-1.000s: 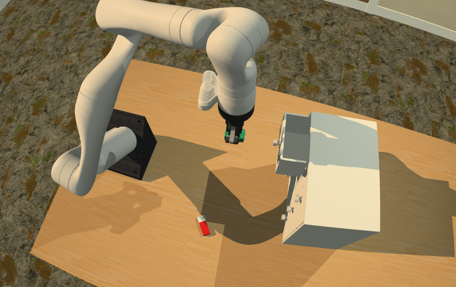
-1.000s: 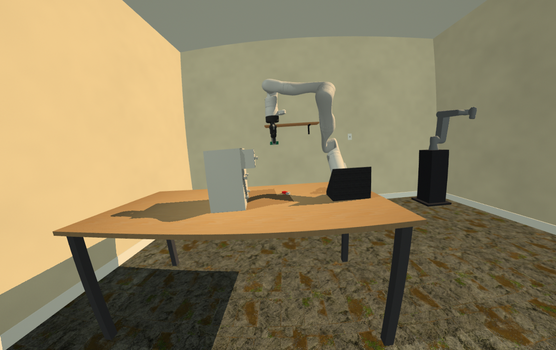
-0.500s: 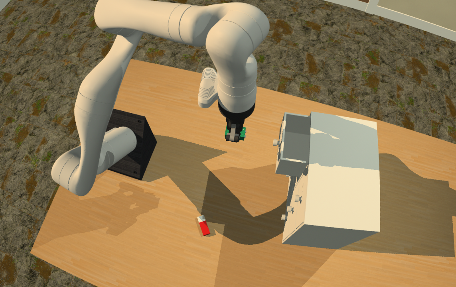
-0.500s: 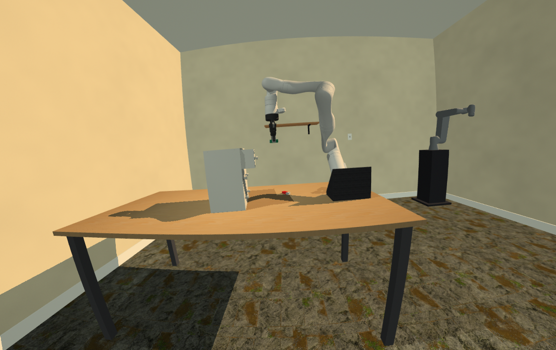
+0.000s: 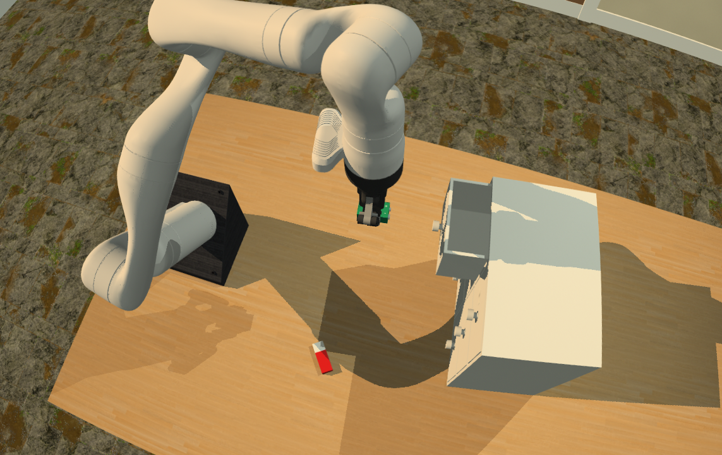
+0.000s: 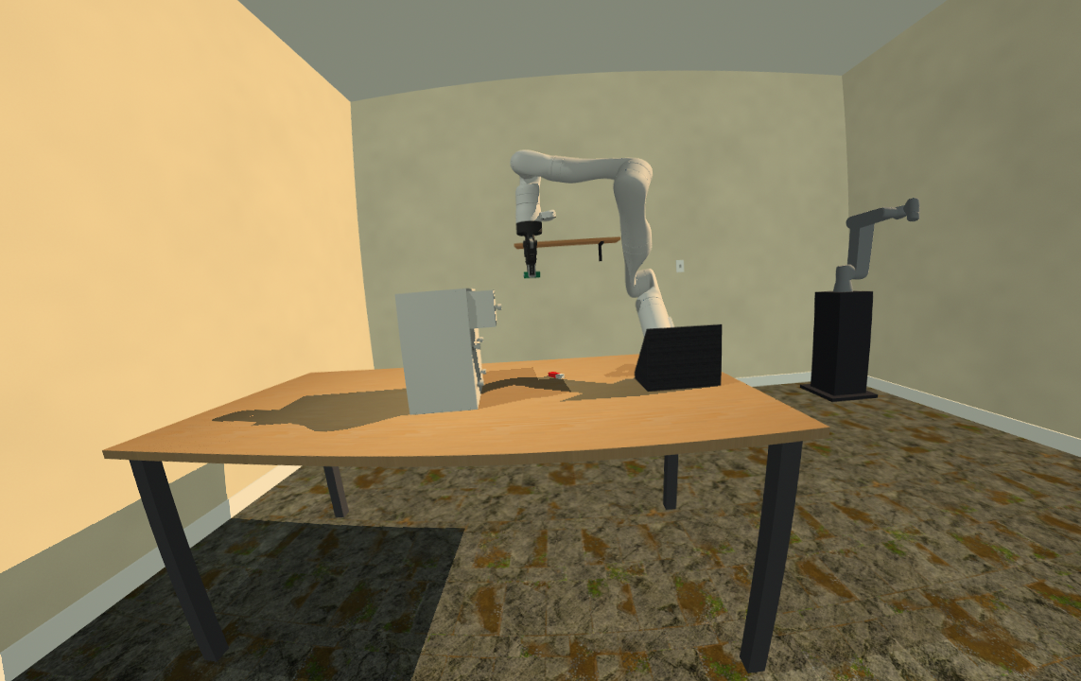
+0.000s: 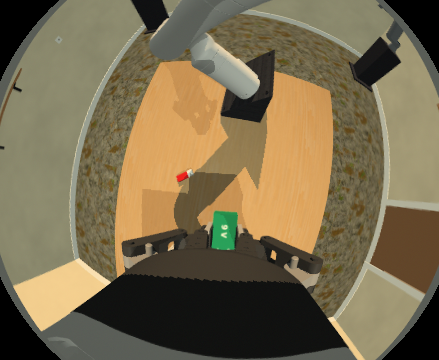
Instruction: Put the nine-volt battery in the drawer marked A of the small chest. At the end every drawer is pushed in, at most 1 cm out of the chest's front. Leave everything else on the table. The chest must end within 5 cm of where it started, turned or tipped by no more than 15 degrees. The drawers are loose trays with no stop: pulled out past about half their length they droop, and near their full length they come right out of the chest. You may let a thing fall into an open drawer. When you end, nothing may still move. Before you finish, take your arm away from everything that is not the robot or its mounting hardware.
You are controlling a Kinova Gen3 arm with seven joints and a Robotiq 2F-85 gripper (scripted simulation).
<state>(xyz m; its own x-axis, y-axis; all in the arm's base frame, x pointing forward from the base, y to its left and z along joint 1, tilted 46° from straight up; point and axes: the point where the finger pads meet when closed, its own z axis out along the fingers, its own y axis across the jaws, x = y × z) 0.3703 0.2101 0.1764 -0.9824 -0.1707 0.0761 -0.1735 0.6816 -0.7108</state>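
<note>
Now: the drawer 19 cm ahead of my hand, 7 cm to the left of it and 12 cm below it. From my hand the other things lie so: green nine-volt battery (1 cm ahead, 1 cm below).
</note>
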